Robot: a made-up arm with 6 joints.
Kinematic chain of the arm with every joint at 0, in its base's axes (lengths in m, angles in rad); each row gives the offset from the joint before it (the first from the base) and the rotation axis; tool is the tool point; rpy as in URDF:
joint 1: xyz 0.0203 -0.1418 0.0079 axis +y
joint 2: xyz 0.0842 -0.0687 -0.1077 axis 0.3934 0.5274 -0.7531
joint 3: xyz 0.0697 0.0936 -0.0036 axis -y
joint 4: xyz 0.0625 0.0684 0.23 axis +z
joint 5: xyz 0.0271 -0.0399 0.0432 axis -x
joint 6: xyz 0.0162 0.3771 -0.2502 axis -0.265 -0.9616 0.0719
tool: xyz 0.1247 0.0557 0.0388 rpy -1.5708 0 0
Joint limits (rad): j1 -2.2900..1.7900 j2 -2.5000..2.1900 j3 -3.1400..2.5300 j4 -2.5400..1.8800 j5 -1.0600..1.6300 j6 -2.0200..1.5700
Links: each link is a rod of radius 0.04 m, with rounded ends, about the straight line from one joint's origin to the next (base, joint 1, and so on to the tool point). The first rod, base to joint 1, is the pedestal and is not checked.
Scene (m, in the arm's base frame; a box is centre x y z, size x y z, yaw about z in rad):
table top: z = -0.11
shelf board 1: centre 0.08 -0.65 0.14 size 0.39 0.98 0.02 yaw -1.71
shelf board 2: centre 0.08 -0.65 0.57 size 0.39 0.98 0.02 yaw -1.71
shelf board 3: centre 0.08 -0.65 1 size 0.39 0.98 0.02 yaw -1.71
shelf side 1: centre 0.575 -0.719 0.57 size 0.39 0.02 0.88 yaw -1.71
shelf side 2: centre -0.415 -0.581 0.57 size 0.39 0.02 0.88 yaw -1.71
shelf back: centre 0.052 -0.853 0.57 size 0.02 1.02 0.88 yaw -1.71
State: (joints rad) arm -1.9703 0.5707 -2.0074 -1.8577 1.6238 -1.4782
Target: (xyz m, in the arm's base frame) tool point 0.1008 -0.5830 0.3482
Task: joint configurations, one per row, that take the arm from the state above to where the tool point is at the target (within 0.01 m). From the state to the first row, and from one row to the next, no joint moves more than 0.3 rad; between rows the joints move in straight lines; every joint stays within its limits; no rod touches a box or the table.
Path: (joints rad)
1: -1.8820 0.8633 -2.1775 -1.7907 1.6259 -1.4960
2: -1.7937 1.1559 -2.3475 -1.7236 1.6279 -1.5139
3: -1.7054 1.4484 -2.5176 -1.6566 1.6300 -1.5317

